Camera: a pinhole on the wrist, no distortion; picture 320 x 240 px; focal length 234.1 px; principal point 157.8 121.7 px. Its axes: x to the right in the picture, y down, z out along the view. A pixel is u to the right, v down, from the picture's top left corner.
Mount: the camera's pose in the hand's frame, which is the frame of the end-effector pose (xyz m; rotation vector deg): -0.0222 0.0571 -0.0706 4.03 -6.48 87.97
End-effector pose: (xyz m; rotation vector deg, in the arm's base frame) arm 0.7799 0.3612 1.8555 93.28 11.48 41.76
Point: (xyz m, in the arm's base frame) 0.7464 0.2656 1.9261
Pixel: 255 173
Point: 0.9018 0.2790 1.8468
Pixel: 98 34
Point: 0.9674 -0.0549 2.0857
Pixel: 280 104
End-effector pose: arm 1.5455 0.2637 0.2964 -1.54 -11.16 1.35
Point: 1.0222 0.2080 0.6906
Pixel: outside the picture
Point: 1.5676 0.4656 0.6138
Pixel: 276 47
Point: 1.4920 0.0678 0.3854
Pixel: outside the picture
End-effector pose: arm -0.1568 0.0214 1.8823 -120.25 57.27 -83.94
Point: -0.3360 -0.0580 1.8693
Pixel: behind the camera
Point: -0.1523 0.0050 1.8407
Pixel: 136 93
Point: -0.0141 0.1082 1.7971
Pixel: 80 179
